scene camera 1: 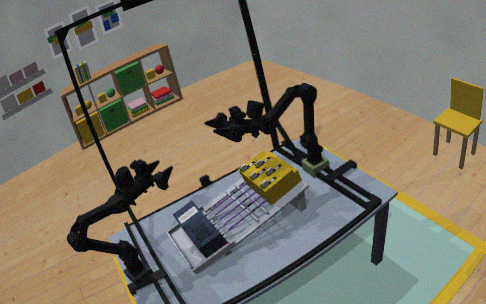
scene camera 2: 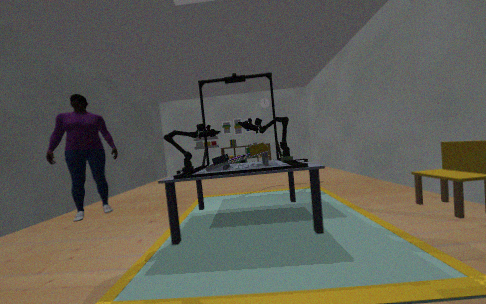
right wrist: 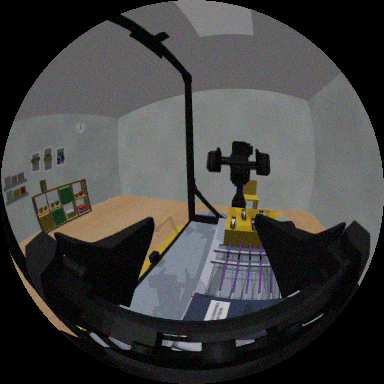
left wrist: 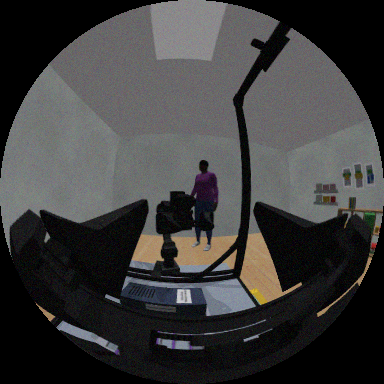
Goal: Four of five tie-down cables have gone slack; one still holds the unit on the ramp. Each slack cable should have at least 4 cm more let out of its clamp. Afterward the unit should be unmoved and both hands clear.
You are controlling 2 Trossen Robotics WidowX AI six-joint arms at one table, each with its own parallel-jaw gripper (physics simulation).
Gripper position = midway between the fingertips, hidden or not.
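My left gripper (scene camera 1: 208,127): open, holds nothing. My right gripper (scene camera 1: 165,163): open, holds nothing.
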